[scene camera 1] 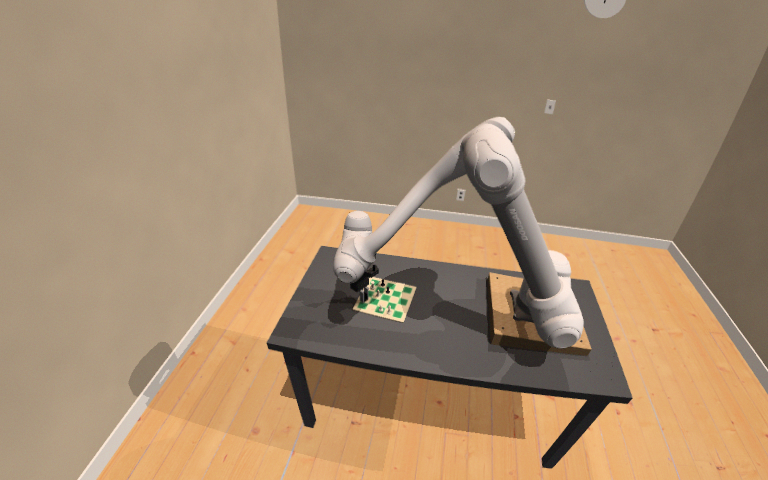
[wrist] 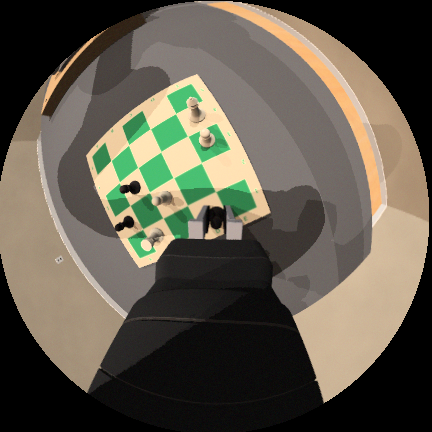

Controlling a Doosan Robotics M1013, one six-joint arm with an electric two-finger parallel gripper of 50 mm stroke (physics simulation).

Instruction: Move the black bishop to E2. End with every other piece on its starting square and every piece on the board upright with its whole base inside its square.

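Frame: origin at the arm's base, x ahead, y right, z down, level; millimetres.
Where they show: gripper, fingertip midpoint: (scene camera 1: pixel 364 300) (wrist: pixel 216 213).
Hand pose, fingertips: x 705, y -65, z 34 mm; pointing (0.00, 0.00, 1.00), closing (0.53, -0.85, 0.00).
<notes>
After its pixels a point has its place.
My gripper (scene camera 1: pixel 364 295) {x 705, y -65, z 34 mm} (wrist: pixel 216 213) {x 705, y -65, z 34 mm} is at the board's outer edge, shut on a dark piece, the black bishop (wrist: pixel 216 220) {x 704, y -67, z 0 mm}, which stands between the two pale fingertips. The fingers and the gripper body hide its lower part and its square; whether its base touches the board cannot be told. The green and cream chessboard (scene camera 1: pixel 407 289) {x 536, y 46, z 37 mm} (wrist: pixel 172 156) {x 618, y -57, z 37 mm} lies on the table. Two other black pieces (wrist: pixel 131 187) {x 619, y 6, z 24 mm} (wrist: pixel 125 222) {x 649, y 46, z 25 mm} are upright to the left of the fingers in the wrist view.
A pale piece (wrist: pixel 162 198) {x 656, y -26, z 17 mm} and another pale piece (wrist: pixel 152 239) {x 688, y 15, z 13 mm} stand left of the fingers. A tall pale piece (wrist: pixel 195 111) {x 592, y -108, z 20 mm} and a shorter one (wrist: pixel 206 138) {x 629, y -100, z 16 mm} stand farther up the board. The arm's wooden base plate (scene camera 1: pixel 501 331) {x 144, y -167, z -19 mm} is at the right of the dark table (scene camera 1: pixel 447 345) {x 338, y -223, z 43 mm}.
</notes>
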